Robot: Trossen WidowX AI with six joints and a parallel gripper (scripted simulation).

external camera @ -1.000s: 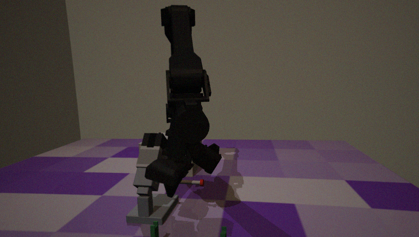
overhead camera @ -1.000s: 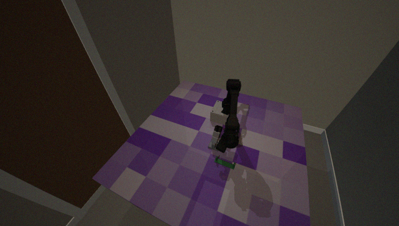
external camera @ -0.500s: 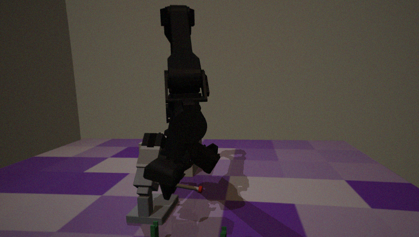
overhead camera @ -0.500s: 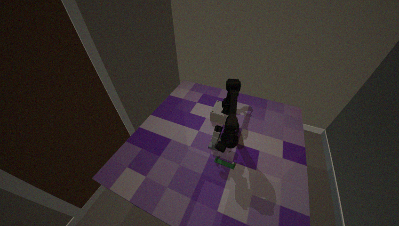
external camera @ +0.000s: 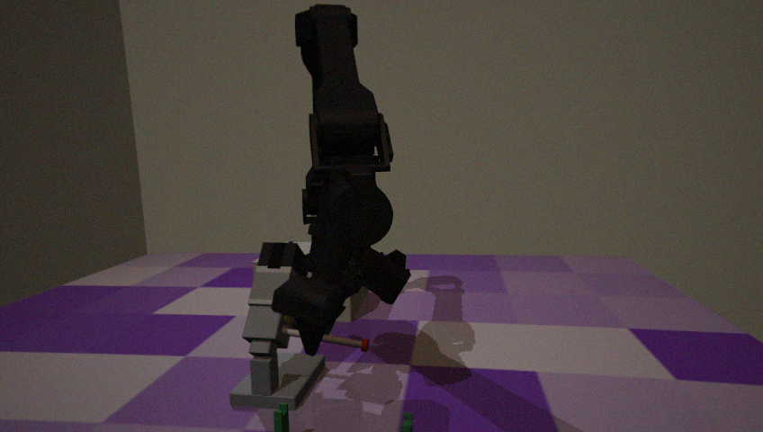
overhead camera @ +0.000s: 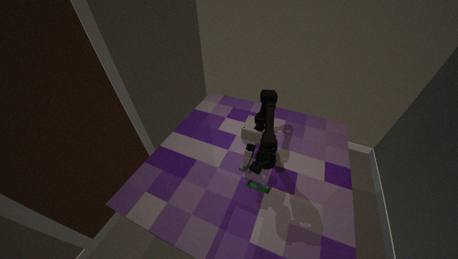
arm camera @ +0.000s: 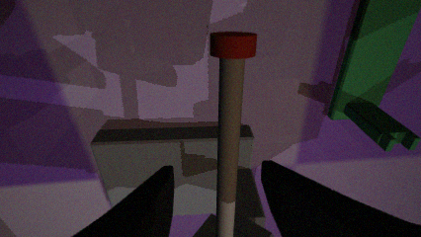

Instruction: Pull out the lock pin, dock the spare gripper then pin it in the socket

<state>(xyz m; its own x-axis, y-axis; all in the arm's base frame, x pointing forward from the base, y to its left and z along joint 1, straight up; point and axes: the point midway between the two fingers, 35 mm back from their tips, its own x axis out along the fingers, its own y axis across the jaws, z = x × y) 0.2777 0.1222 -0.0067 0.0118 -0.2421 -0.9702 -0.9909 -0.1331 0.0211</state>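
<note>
Now: gripper tip 6 cm to the left of the grey mount and 1 cm above it. The rest, counted from my gripper tip: green rack: 9 cm ahead, 7 cm to the left, 4 cm below; spare gripper: 6 cm to the right, 5 cm above, 2 cm behind.
</note>
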